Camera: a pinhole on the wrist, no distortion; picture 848 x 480 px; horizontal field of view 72.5 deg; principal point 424.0 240.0 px. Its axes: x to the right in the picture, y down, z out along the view. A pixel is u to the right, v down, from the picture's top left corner.
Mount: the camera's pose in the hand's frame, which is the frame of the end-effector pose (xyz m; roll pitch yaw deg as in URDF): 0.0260 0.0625 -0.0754 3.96 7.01 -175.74
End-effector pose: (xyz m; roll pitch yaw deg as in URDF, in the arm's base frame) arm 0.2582 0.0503 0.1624 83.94 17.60 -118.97
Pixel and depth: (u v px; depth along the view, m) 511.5 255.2 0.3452
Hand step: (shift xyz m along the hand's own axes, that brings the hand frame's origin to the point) -0.0688 0.0703 0.2606
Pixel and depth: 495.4 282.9 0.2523
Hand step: -0.0355 0.0567 0.1719
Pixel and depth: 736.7 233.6 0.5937
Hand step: -0.3673 0.0809 0.4728
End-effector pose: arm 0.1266 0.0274 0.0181 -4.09 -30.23 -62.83
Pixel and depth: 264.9 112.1 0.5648
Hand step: 0.1001 0.2321 0.4942
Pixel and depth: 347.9 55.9 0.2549
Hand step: 0.0216 0.1610 0.1755
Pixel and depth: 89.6 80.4 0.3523
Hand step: 0.1767 0.1954 0.2916
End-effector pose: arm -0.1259 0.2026 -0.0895 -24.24 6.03 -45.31
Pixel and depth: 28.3 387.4 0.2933
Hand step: 0.1924 0.0204 0.2446
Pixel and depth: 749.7 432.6 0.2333
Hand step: -0.1285 -0.0106 0.1449
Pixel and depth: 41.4 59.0 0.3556
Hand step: 0.2066 0.2119 0.2978
